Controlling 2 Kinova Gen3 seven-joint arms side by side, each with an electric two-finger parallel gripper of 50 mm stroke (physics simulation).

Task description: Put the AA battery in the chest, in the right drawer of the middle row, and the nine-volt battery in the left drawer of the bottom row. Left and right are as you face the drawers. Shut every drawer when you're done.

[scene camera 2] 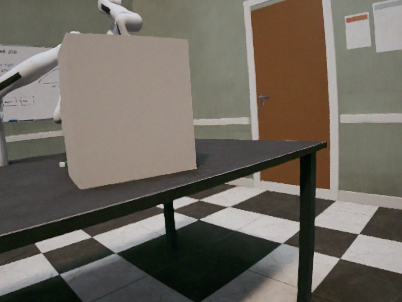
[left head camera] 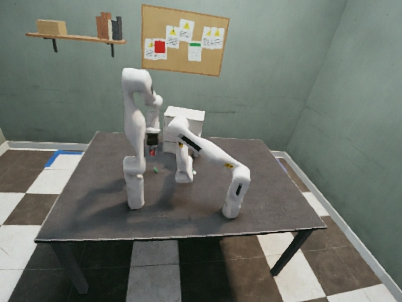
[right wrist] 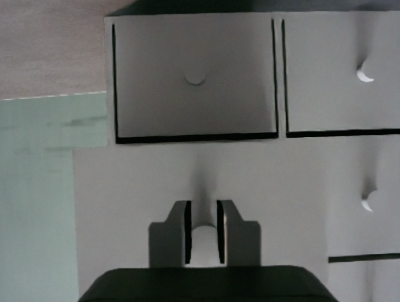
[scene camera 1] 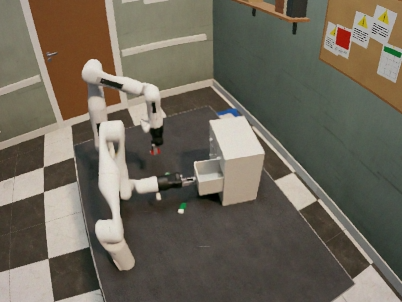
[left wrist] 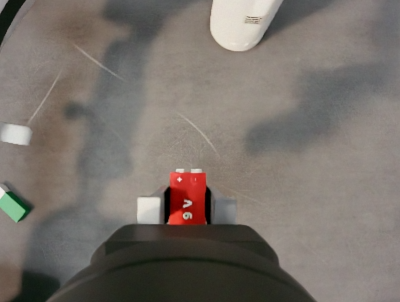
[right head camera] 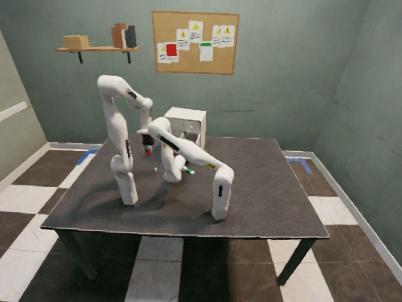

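Where they show: left gripper, fingertip midpoint: (left head camera: 152, 153) (scene camera 1: 154, 151) (left wrist: 187, 199) (right head camera: 149, 153); right gripper, fingertip midpoint: (left head camera: 188, 148) (right wrist: 204, 221) (scene camera 1: 194, 180); left arm's base, origin of the base link: (left head camera: 136, 202) (left wrist: 237, 25) (right head camera: 130, 199); right arm's base, origin of the base link: (left head camera: 229, 211) (scene camera 1: 125, 262) (right head camera: 219, 213).
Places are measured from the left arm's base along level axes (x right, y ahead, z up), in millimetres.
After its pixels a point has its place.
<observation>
My left gripper (left head camera: 152, 150) {y 246, x 117, z 179 mm} (scene camera 1: 155, 149) {y 246, x 117, z 179 mm} (left wrist: 187, 199) {y 246, x 117, z 179 mm} is shut on the red nine-volt battery (right head camera: 148, 153) {y 231, x 117, z 191 mm} (left wrist: 188, 195) {y 242, x 116, z 191 mm}, terminals outward, above the table in front of the chest. My right gripper (scene camera 1: 189, 179) {y 329, x 387, z 153 mm} (right wrist: 204, 221) {y 329, x 387, z 153 mm} is shut on the knob (right wrist: 204, 237) {y 322, x 385, z 160 mm} of the middle row's right drawer (scene camera 1: 210, 186) {y 366, x 473, z 167 mm} (right wrist: 130, 200) {y 326, x 426, z 143 mm}, which stands pulled out; no battery shows in the visible part inside. The white chest (left head camera: 186, 112) {y 575, x 407, z 334 mm} (right head camera: 187, 114) {y 546, x 406, z 334 mm} (scene camera 1: 243, 165) {y 507, x 532, z 278 mm} (scene camera 2: 127, 110) {y 643, x 449, z 161 mm} shows its back in scene camera 2. The green AA battery (left head camera: 155, 170) {y 276, x 141, z 10 mm} (right head camera: 155, 169) {y 277, x 143, z 11 mm} (scene camera 1: 167, 174) {y 286, x 151, z 11 mm} lies on the table, hidden in the left wrist view. The bottom-right drawer (right wrist: 150, 107) {y 436, x 467, z 79 mm} looks shut.
A green and white block (right head camera: 189, 170) {y 241, x 398, z 13 mm} (scene camera 1: 182, 207) {y 240, x 404, z 13 mm} (left wrist: 14, 205) {y 243, x 391, z 13 mm} lies on the table (scene camera 1: 225, 255) {y 264, x 756, z 0 mm}, beside the right forearm in the right head camera. The right arm (left head camera: 210, 150) {y -95, x 367, z 421 mm} reaches across in front of the chest. The bottom-left drawer (right wrist: 325, 100) {y 488, x 326, z 78 mm} looks shut in the right wrist view.
</observation>
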